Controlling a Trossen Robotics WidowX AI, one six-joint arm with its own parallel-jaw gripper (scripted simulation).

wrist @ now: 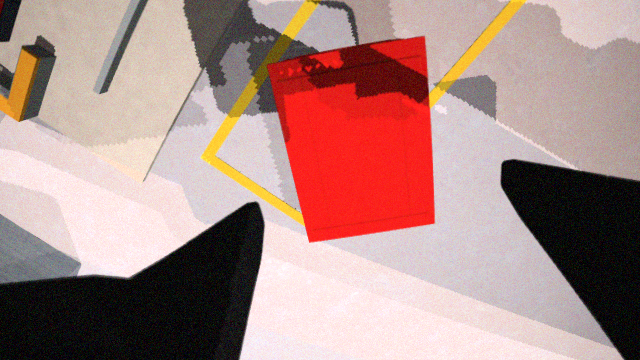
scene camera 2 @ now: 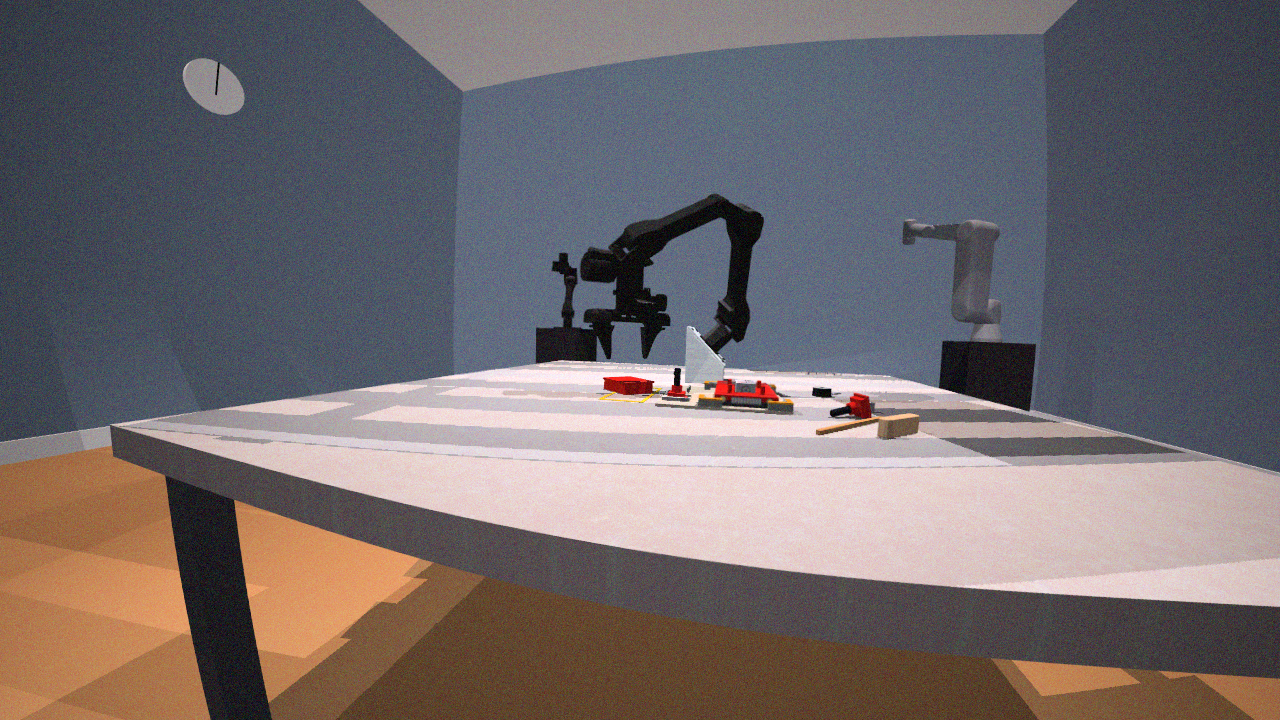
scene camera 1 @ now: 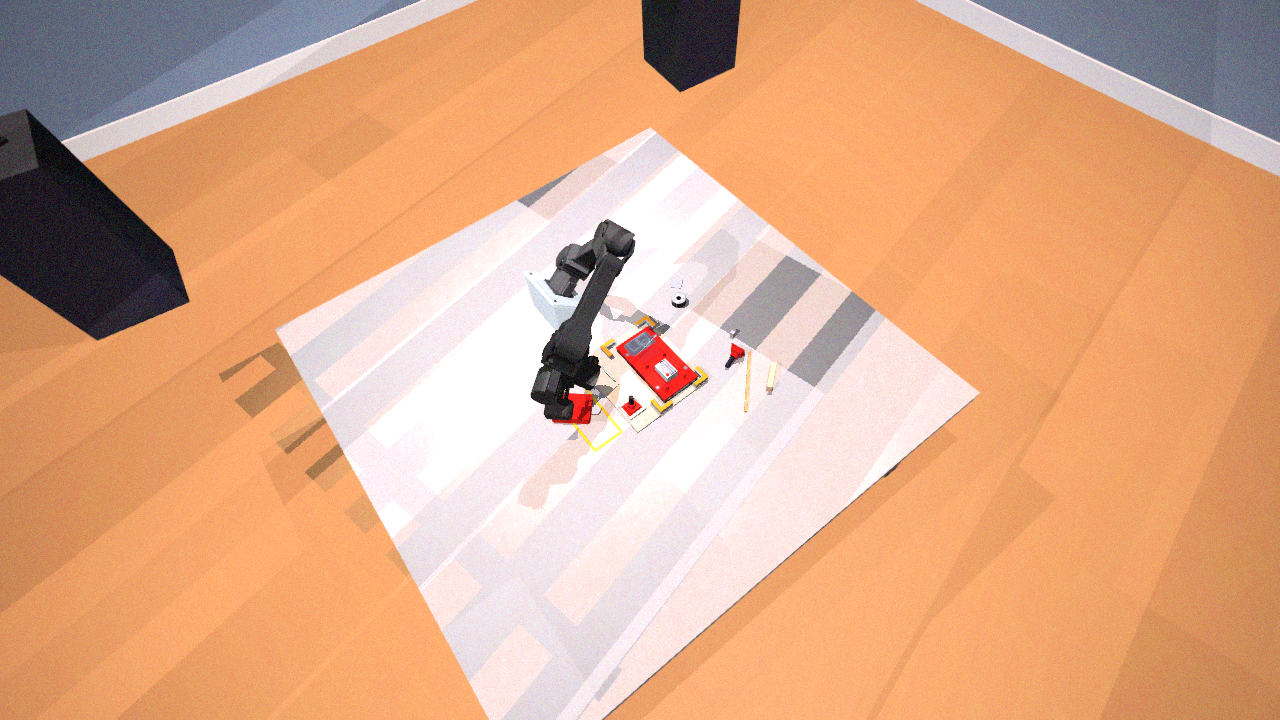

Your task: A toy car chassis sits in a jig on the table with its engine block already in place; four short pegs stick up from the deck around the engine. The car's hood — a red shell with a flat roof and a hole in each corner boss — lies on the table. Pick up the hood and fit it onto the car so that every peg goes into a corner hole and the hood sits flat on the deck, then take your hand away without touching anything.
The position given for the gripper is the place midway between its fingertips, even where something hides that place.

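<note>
Open and holding nothing, the gripper [scene camera 2: 627, 358] [wrist: 380, 193] [scene camera 1: 568, 398] shares the scene with a red hood [scene camera 2: 626, 385] [wrist: 356, 123]. There is a small wooden block [scene camera 2: 905, 424] as well, and in the wrist view the block is out of frame.
</note>
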